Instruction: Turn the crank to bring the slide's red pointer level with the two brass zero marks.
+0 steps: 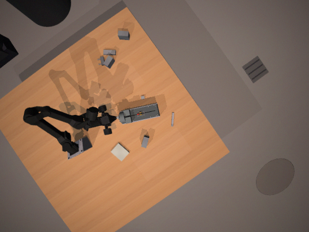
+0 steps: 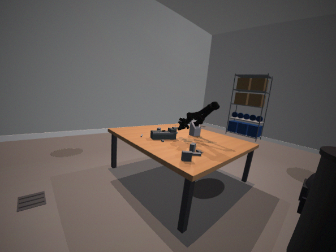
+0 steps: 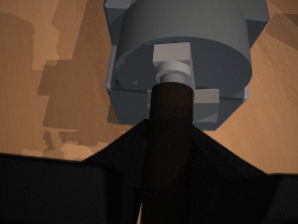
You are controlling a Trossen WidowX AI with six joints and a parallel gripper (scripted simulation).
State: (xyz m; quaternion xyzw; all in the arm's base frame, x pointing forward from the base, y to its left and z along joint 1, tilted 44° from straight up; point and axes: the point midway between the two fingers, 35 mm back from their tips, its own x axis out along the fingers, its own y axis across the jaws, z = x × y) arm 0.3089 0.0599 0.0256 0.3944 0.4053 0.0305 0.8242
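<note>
My gripper tip is now 14 cm short of the red pointer, 5 cm to the left of it and 1 cm above it. The rest, counted from my gripper tip: white square plate (22 cm to the right, 11 cm behind, 8 cm below); small grey cube (22 cm ahead, 9 cm below, 4 cm to the left); dark crank handle (2 cm behind, 2 cm above).
</note>
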